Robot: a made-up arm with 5 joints.
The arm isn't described. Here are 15 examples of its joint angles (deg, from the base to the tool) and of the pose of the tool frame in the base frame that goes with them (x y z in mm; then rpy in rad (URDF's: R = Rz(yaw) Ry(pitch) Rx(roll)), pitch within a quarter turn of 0, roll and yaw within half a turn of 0).
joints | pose
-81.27 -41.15 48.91 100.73 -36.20 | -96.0 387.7 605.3 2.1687 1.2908 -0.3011
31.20 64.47 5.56 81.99 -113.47 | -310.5 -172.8 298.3 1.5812 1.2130 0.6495
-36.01 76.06 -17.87 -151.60 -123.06 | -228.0 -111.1 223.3 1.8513 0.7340 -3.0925
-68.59 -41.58 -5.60 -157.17 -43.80 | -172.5 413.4 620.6 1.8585 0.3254 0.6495
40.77 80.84 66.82 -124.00 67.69 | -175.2 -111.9 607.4 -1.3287 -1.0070 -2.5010
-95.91 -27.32 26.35 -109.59 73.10 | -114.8 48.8 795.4 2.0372 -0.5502 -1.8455
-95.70 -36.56 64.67 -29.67 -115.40 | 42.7 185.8 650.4 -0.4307 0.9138 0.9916
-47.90 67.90 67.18 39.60 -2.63 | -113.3 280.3 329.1 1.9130 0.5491 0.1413
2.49 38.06 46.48 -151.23 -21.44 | -66.5 113.9 340.9 -0.2952 -0.1288 1.6286
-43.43 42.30 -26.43 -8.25 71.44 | -326.2 87.9 632.2 -1.6573 -0.6740 -1.6538
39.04 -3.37 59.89 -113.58 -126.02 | -87.9 -290.2 386.1 -2.5819 0.7276 -1.4897
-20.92 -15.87 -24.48 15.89 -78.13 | -243.3 304.4 323.9 0.2630 0.7741 3.0818
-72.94 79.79 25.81 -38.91 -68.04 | -144.5 380.9 530.3 -2.2013 0.5736 1.5625
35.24 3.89 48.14 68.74 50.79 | -308.1 -209.9 421.4 0.7869 -1.1135 -2.1733
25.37 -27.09 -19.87 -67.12 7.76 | -86.4 126.6 248.0 0.0905 0.2152 1.2608
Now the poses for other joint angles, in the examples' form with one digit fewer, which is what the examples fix.
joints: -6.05 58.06 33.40 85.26 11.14
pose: -97 -139 271 0.512 -0.145 -0.451
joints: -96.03 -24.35 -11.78 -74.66 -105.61
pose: -301 340 733 0.526 -0.302 2.391
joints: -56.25 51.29 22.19 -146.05 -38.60
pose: -119 330 462 -0.072 -0.623 1.770
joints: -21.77 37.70 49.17 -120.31 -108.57
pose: -61 105 240 -0.063 1.048 1.704
